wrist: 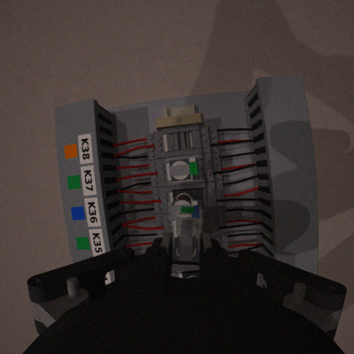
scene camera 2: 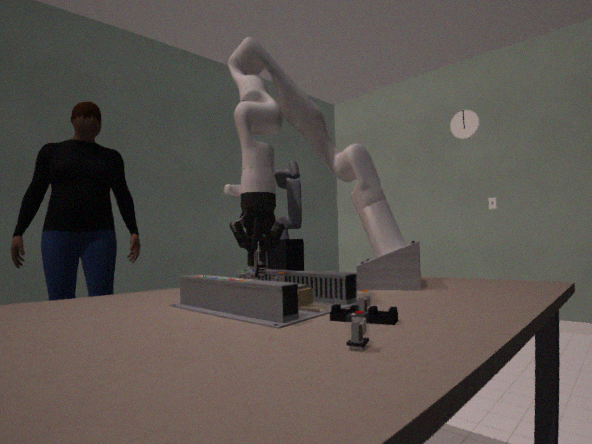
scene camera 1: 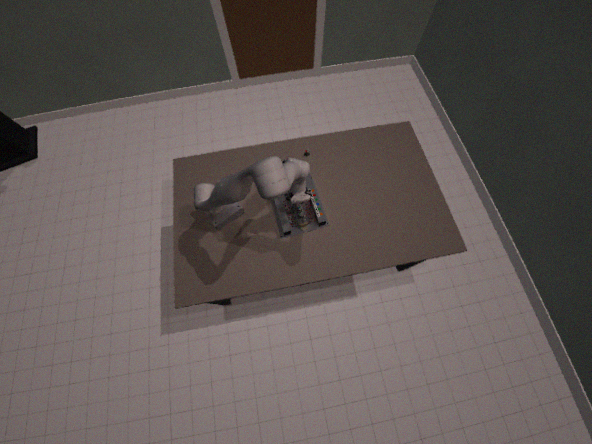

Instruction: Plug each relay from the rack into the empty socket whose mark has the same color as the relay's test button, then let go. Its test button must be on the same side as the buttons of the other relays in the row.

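Frame: origin at the arm's base, x ahead, y left, z up, level; metres.
Seen in the pictures: gripper, fingertip midpoint: [scene camera 2: 258,269]; arm's base, origin of the base link: [scene camera 2: 391,251].
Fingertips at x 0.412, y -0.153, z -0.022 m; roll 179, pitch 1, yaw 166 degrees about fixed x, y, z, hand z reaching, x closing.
Pixels of each thing's top centre, then the offset from my fingertips to it. "spot": a spot on its surface instead. Level surfaces: height alone.
- orange-button relay, middle of its top: [scene camera 2: 363,291] dx +0.044, dy +0.255, dz -0.026 m
- black rack, surface spot: [scene camera 2: 383,316] spot: dx +0.057, dy +0.293, dz -0.062 m
- red-button relay, middle of its top: [scene camera 2: 357,312] [scene camera 1: 307,150] dx +0.188, dy +0.307, dz -0.031 m
- table, its level: dz -0.075 m
My gripper [scene camera 2: 258,254] [wrist: 185,244] is shut on a relay with a green test button [wrist: 186,227], over the socket row near the green K35 mark [wrist: 83,243]. The button is at the relay's far end in the wrist view; the socket beneath is hidden. A blue-button relay [wrist: 184,199] sits by the blue K36 mark [wrist: 78,213], a green-button relay [wrist: 180,171] by the green K37 mark [wrist: 74,182]; both buttons are on the right. The socket [wrist: 178,142] by the orange K38 mark [wrist: 71,151] is empty. An orange-button relay [scene camera 2: 364,301] stands at the black rack [scene camera 2: 383,316].
A red-button relay [scene camera 2: 358,327] [scene camera 1: 306,153] stands on the table [scene camera 1: 380,200] outside the rack. Grey wire ducts [wrist: 290,100] [scene camera 2: 235,297] rise on both sides of the socket row, with wires between. A beige end block [wrist: 179,121] closes the row. A person [scene camera 2: 82,190] stands behind the table.
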